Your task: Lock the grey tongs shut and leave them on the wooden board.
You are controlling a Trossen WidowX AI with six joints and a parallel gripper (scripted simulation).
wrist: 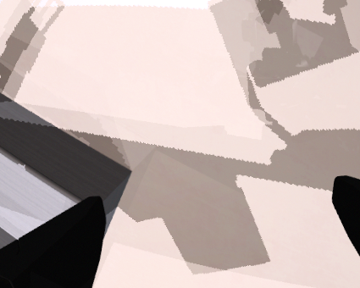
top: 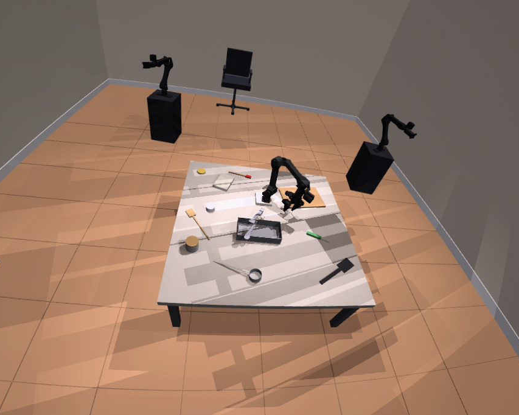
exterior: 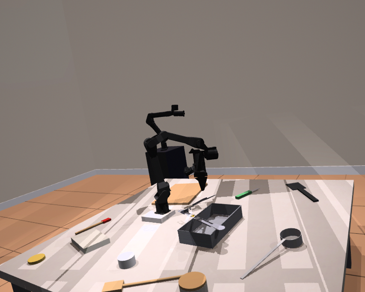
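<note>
My gripper tip is now 21 cm to the left of the yellow lock piece, 9 cm short of it and 4 cm above it. Round my gripper tip: wooden board (30 cm behind, 16 cm to the left, 9 cm below); then dark roasting tin (19 cm to the right, 17 cm ahead, 7 cm below); then green-handled tool (27 cm to the left, 12 cm ahead, 9 cm below).
</note>
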